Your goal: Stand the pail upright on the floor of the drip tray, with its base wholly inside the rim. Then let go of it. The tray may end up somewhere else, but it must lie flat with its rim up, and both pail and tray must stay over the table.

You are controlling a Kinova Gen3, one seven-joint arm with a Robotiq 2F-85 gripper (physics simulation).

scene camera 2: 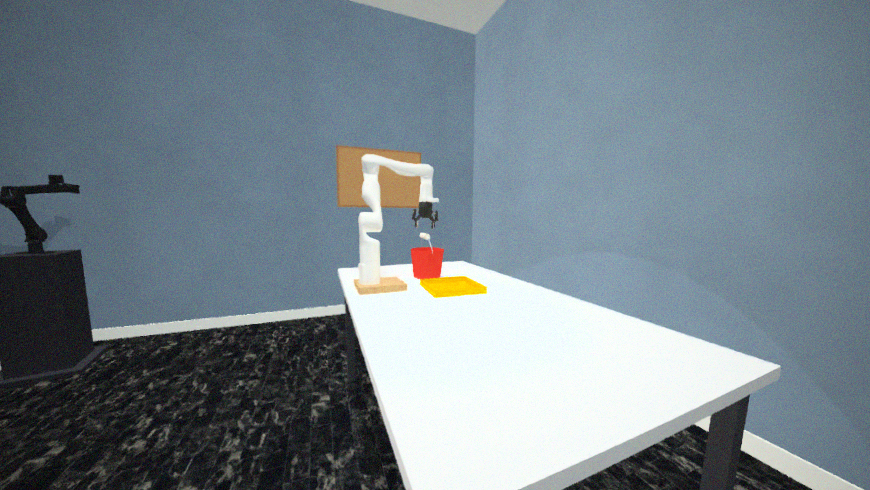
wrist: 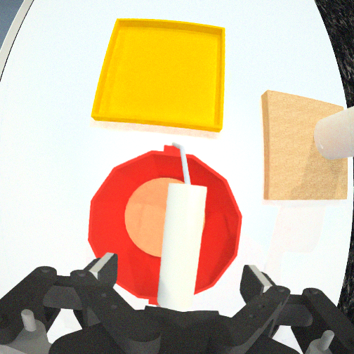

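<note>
The red pail stands upright on the table beside the drip tray, apart from it. Its white handle grip is raised above the rim on a thin grey wire. The yellow drip tray lies flat with its rim up and is empty. My gripper is open and empty, pointing down above the pail and a little above the handle grip. In the wrist view the grip's near end lies between the two fingers, and the gripper body hides the wire at that end.
The arm stands on a wooden base board next to the pail and tray. All stand toward the far end of the white table. A blue wall runs along the right. Another black arm stands on a separate dark pedestal at the left.
</note>
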